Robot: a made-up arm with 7 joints. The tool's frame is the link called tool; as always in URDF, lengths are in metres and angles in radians.
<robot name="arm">
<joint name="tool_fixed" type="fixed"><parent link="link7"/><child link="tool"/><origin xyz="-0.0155 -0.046 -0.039" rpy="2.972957 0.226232 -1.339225"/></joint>
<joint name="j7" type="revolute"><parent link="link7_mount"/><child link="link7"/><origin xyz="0.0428 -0.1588 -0.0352" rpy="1.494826 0 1.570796"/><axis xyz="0 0 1"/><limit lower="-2.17" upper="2.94" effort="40" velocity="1.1"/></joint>
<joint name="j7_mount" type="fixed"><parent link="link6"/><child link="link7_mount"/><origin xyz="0.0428 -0.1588 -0.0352" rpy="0 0 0"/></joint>
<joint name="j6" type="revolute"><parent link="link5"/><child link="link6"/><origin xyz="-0.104 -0.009 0.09" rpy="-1.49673 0.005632 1.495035"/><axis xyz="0 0 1"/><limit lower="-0.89" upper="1.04" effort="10" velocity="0.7"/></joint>
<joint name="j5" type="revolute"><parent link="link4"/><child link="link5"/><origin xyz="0.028 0.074 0.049" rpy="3.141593 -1.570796 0"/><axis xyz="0 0 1"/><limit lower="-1.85" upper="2.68" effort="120" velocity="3"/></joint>
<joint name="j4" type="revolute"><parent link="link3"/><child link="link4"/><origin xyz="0.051 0.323 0.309" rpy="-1.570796 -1.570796 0"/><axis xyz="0 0 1"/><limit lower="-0.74" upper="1.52" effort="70" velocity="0.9"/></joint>
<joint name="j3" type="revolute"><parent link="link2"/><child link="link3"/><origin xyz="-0.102 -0.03 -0.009" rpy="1.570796 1.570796 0"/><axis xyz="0 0 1"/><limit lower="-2.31" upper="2.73" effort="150" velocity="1.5"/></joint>
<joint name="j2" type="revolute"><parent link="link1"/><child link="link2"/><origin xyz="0.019 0.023 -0.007" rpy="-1.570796 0 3.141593"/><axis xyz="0 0 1"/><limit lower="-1.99" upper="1.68" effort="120" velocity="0.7"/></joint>
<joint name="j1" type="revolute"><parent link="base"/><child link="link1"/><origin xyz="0.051 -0.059 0.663" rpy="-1.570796 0 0"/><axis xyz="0 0 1"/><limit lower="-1.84" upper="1.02" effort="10" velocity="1.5"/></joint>
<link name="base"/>
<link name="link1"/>
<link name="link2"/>
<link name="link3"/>
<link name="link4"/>
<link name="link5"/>
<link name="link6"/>
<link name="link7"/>
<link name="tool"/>
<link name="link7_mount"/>
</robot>
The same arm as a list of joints. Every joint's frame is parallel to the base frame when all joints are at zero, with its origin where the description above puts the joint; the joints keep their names.
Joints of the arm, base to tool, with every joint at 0 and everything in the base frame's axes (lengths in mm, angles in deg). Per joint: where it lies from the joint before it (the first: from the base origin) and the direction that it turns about. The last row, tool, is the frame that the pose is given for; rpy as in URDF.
j1: axis +y offset 51 -59 663
j2: axis +z offset 19 -7 -23
j3: axis +y offset 102 30 -9
j4: axis -x offset -323 309 -51
j5: axis +y offset -49 28 -74
j6: axis 0.994366 0.073997 0.075897 offset 104 90 -9
j7: axis +z offset -100.1 311 80
tool: offset -47 12 -39 rpy 170.34 12.96 -162.48
Joint limits (deg, base to tool): -105.42..58.44 -114.02..96.26 -132.35..156.42 -42.4..87.09 -106..153.55 -50.99..59.59 -124.33..168.45

